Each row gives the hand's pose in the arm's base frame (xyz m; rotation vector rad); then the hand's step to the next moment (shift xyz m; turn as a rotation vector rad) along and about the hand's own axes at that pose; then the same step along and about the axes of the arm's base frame.
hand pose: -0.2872 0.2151 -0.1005 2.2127 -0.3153 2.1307
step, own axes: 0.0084 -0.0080 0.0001 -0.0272 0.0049 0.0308
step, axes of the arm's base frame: 0.0018 0.0069 0.0092 0.0286 -0.0073 -0.0290
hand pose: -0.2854 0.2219 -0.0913 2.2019 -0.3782 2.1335
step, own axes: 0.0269 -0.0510 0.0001 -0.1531 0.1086 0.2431
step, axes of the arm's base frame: 0.0113 0.0457 0.0333 0.2122 -0.1342 -0.1769
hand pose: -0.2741 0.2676 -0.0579 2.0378 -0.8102 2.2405
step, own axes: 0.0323 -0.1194 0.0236 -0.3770 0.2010 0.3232
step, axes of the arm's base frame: 0.0575 0.0839 0.0742 0.2897 -0.1700 -0.4173
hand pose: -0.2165 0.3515 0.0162 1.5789 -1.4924 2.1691
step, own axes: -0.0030 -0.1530 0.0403 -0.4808 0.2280 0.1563
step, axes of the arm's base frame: 0.1134 0.0526 0.0970 0.2082 -0.0170 -0.5138
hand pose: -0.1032 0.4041 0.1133 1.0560 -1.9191 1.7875
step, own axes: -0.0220 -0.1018 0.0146 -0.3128 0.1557 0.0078
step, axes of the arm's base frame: 0.0889 -0.0020 0.0562 0.1068 0.0780 -0.3235
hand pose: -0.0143 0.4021 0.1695 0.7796 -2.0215 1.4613
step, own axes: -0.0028 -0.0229 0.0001 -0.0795 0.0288 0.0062
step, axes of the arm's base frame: 0.0182 -0.0054 0.0130 0.0345 0.0131 -0.0763
